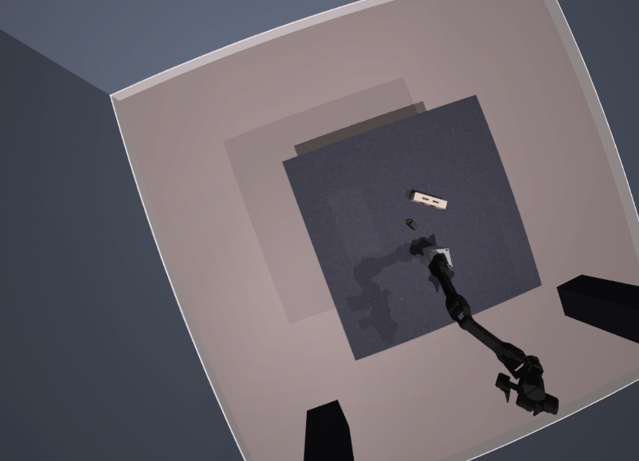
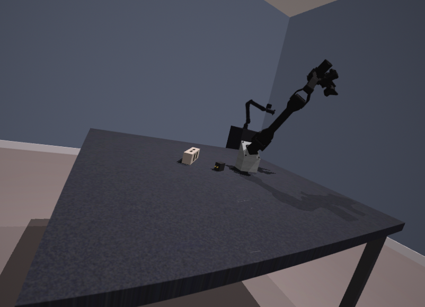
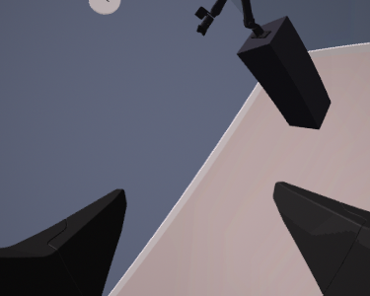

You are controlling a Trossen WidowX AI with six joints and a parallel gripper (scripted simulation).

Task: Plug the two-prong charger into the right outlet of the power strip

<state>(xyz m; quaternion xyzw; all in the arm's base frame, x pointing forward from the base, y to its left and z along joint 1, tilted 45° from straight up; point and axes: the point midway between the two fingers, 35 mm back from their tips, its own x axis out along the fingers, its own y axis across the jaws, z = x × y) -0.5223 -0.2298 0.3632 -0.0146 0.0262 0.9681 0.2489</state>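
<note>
My gripper tip is 720 mm short of the black two-prong charger, 60 mm to the left of it and 580 mm above it.
</note>
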